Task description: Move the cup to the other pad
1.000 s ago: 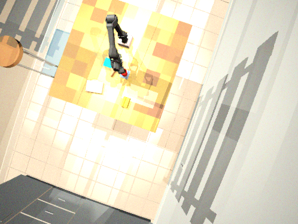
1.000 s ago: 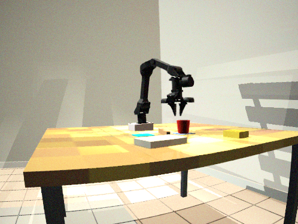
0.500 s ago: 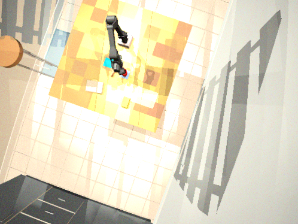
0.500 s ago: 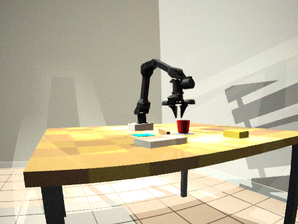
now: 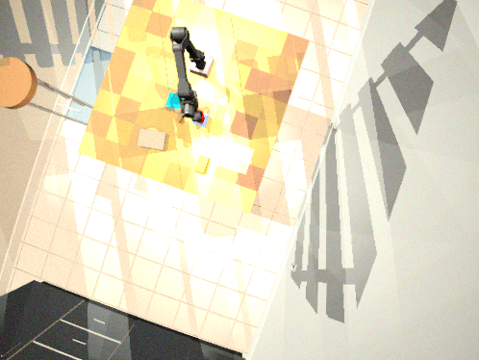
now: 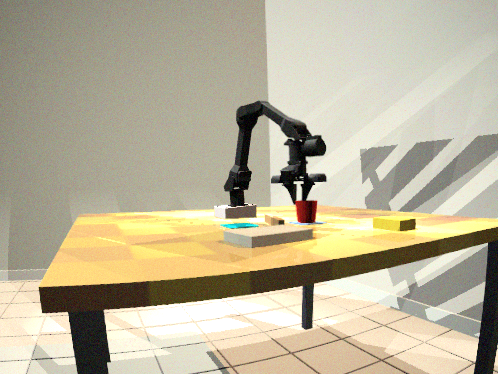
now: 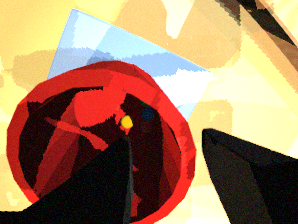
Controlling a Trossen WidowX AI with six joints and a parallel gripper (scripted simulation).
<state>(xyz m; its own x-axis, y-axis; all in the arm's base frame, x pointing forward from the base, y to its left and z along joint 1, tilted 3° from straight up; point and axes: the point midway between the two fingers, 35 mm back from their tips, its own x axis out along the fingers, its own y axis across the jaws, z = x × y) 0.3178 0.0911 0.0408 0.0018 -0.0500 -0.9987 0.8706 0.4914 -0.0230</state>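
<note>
The red cup lies 2 cm below my gripper tip, 2 cm ahead of it and 1 cm to the left of it. Round my gripper tip: wooden stick: 9 cm to the right, 6 cm below, 1 cm behind; then light blue pad: 7 cm below, 2 cm to the left, 2 cm ahead; then cyan pad: 20 cm to the right, 7 cm below, 4 cm behind.
</note>
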